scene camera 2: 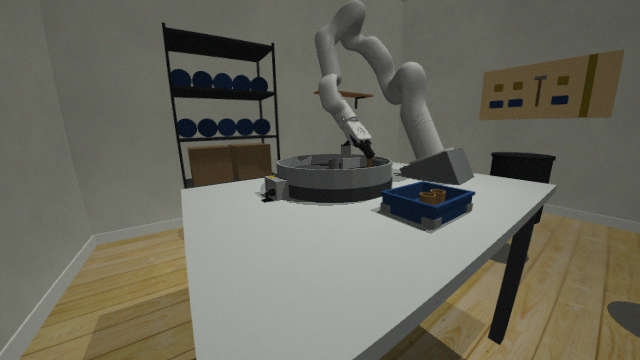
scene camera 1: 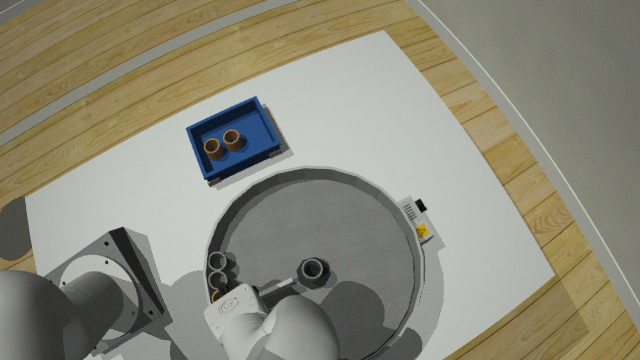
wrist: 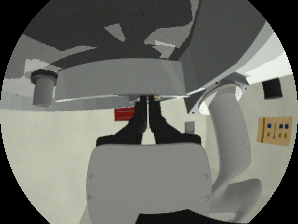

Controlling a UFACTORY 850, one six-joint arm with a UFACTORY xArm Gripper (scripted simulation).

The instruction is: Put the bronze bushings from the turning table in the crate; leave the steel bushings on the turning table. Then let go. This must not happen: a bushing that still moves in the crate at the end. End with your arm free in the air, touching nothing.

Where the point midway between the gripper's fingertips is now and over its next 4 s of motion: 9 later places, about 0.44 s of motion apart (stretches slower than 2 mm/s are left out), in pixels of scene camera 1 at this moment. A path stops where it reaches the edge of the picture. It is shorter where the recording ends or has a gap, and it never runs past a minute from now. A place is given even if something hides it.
My gripper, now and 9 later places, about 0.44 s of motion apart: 224, 289; 221, 288; 216, 285; 214, 284; 214, 281; 217, 252; 222, 206; 229, 162; 237, 122; 243, 94
